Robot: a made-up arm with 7 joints.
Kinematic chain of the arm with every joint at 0, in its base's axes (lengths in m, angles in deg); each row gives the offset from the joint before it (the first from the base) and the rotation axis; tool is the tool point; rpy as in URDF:
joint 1: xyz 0 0 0.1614 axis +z
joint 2: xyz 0 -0.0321 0.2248 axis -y
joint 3: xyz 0 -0.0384 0.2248 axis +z
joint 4: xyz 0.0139 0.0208 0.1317 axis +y
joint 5: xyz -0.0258 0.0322 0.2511 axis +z
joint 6: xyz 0 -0.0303 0.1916 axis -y
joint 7: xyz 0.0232 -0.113 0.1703 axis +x
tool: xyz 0 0 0 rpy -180 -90 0
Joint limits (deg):
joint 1: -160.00..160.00
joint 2: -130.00..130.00
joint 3: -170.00..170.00
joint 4: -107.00..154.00
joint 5: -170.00..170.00
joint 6: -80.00..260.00
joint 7: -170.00..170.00
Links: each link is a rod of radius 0.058 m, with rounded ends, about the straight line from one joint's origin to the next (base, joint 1, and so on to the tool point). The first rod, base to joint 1, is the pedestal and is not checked.
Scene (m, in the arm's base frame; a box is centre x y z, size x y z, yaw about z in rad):
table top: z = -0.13
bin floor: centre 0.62 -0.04 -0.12 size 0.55 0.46 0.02 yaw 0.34
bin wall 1: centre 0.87 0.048 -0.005 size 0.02 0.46 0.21 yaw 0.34
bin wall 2: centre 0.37 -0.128 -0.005 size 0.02 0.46 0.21 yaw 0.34
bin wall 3: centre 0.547 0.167 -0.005 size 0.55 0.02 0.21 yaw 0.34
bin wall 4: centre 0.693 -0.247 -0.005 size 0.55 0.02 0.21 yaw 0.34
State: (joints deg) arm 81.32 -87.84 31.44 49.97 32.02 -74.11 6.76
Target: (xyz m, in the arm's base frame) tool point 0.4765 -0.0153 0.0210
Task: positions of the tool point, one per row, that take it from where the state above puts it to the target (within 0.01 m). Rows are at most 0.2 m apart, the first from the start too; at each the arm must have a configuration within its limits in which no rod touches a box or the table.
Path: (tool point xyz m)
1: 0.0145 0.6325 -0.0218
2: 0.1803 0.6749 -0.0179
3: 0.3558 0.6667 0.0066
4: 0.5216 0.6047 0.0510
5: 0.6573 0.4940 0.1131
6: 0.7459 0.3468 0.1890
7: 0.7758 0.1819 0.2732
8: 0.7520 0.1369 0.2544
9: 0.7144 0.0896 0.2096
10: 0.6575 0.0469 0.1473
11: 0.5780 0.0119 0.0798
12: 0.4765 -0.0153 0.0210

